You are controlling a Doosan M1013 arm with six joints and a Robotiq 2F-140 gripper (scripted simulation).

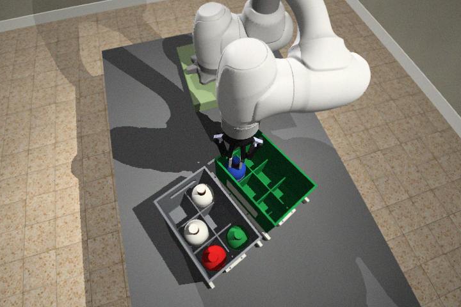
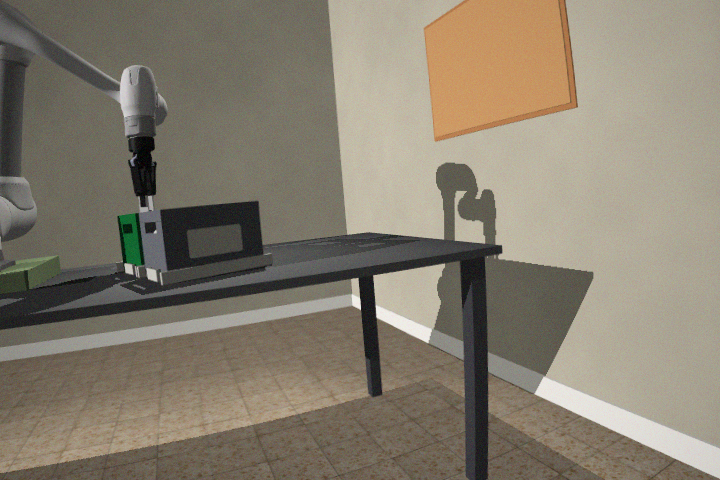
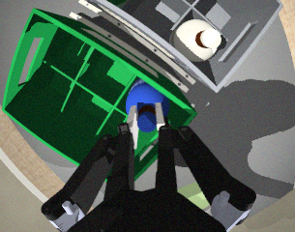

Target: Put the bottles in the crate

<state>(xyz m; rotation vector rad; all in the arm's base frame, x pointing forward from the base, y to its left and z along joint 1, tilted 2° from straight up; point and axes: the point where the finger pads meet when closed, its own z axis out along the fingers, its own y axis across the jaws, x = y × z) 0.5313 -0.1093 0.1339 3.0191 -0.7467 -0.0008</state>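
The blue bottle is 80 mm below my hand. From my hand the other things lie so: green bottle (200 mm ahead, 70 mm to the right, 100 mm below); grey crate (130 mm ahead, 140 mm to the right, 110 mm below); green crate (60 mm ahead, 70 mm to the left, 110 mm below).
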